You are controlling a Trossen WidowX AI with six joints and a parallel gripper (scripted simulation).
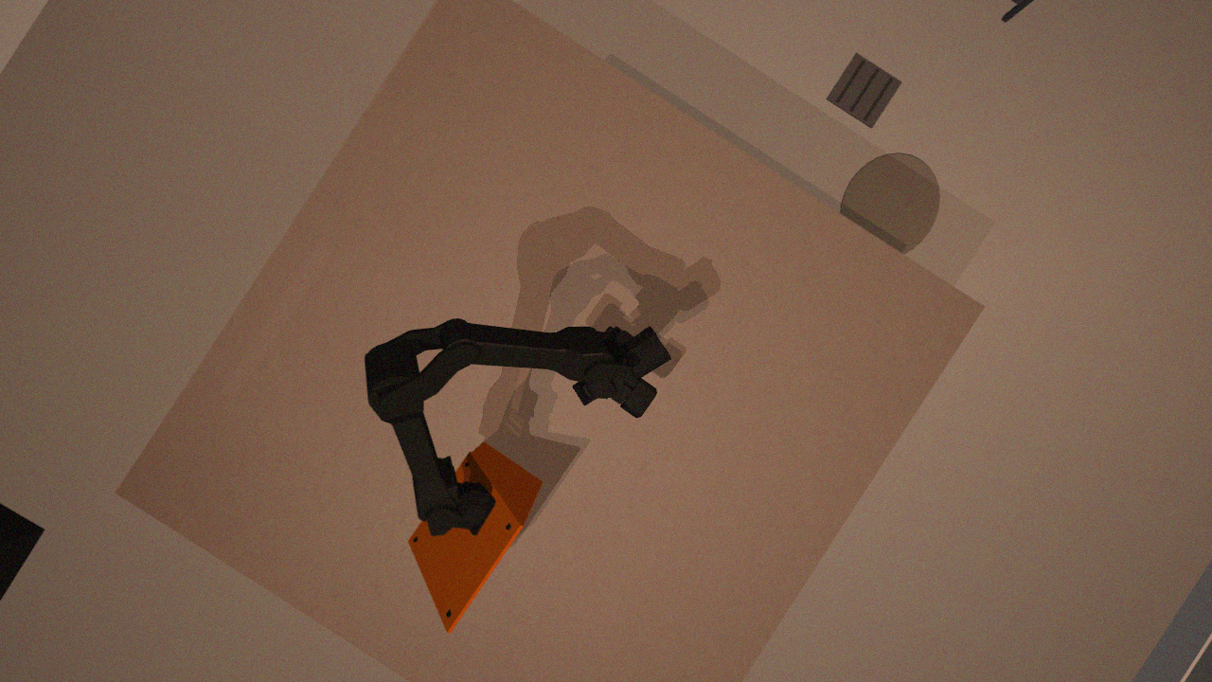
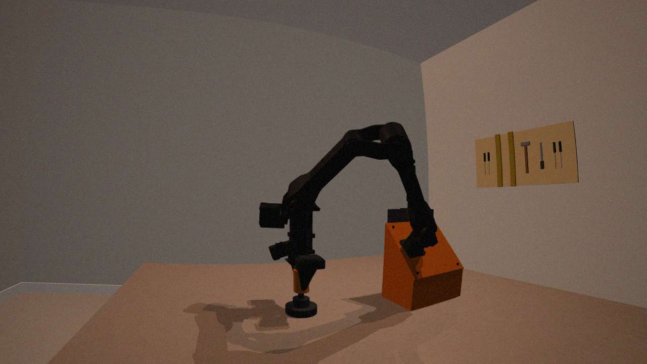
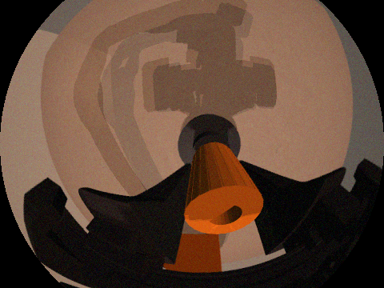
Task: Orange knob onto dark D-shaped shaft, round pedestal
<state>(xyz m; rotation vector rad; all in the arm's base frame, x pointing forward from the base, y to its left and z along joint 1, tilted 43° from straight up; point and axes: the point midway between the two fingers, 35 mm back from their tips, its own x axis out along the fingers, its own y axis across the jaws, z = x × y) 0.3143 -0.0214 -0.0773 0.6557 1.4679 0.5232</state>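
My gripper tip is 20 mm below the orange knob. From my gripper tip the other things lie so: round pedestal 40 mm below.
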